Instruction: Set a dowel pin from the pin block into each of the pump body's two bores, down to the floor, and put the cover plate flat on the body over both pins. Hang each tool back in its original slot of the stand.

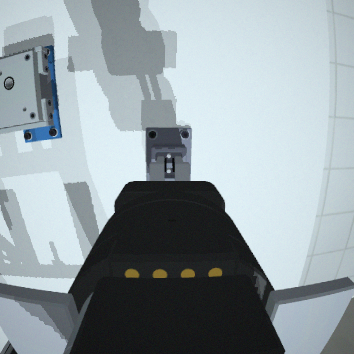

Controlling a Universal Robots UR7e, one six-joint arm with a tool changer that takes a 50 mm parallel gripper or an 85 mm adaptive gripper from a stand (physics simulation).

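Frame: origin at the arm's base, x left, y back, z up, level; centimetres.
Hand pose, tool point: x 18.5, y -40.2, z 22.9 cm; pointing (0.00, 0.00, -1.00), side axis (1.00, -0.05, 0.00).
Things, the pixels of their centre, and the offset from my tool point. "spot": a spot on its surface instead. Level surfaces: height alone.
- pump body at the middle of its body: (12, 90) dx -17.8, dy +11.9, dz -20.1 cm
- blue fixture at the middle of its body: (26, 92) dx -17.8, dy +11.9, dz -22.9 cm
- round metallic disc with a dark rim, surface spot: (8, 83) spot: dx -18.3, dy +12.9, dz -20.1 cm
- pin block at a spot on its surface: (169, 137) spot: dx +0.3, dy +4.5, dz -25.0 cm
- pale table at its surface level: dz -25.6 cm
The pump body (19, 95) shows in part at the left edge, in a blue fixture (56, 117). A round metallic disc with a dark rim (8, 83) shows in its top. The pin block (169, 137) is a small grey block just ahead of my gripper, with two dark screw heads at its far corners. My gripper (170, 165) has its fingertips over the block's middle, with a narrow gap between them. Small light spots of the block show in that gap, and no held pin can be made out. The cover plate cannot be made out for certain.
Grey shadows of the arm and gripper fall across the pale table (260, 115) beyond the block and at the left. A tiled floor (342, 145) shows past the table's right edge.
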